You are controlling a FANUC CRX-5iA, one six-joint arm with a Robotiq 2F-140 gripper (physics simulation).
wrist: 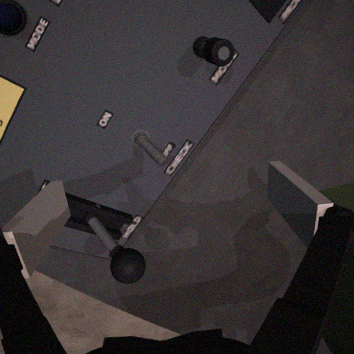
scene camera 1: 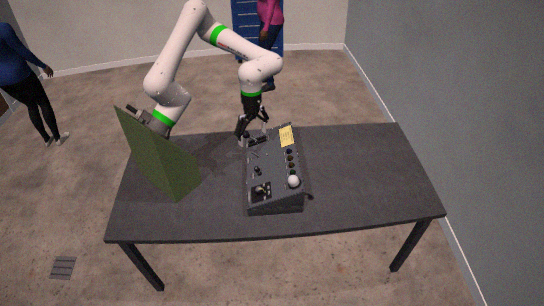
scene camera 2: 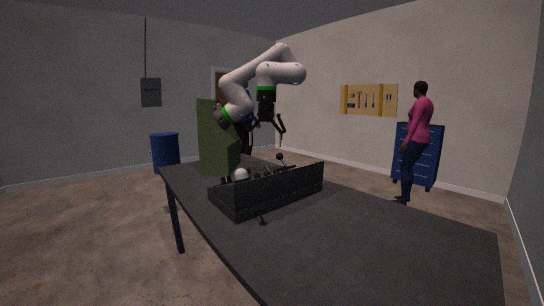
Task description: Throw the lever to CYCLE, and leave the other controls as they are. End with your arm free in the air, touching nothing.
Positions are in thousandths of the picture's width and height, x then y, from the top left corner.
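The gripper (wrist: 470, 535) is visible, and so is a sloped grey control panel (scene camera 2: 453, 649).
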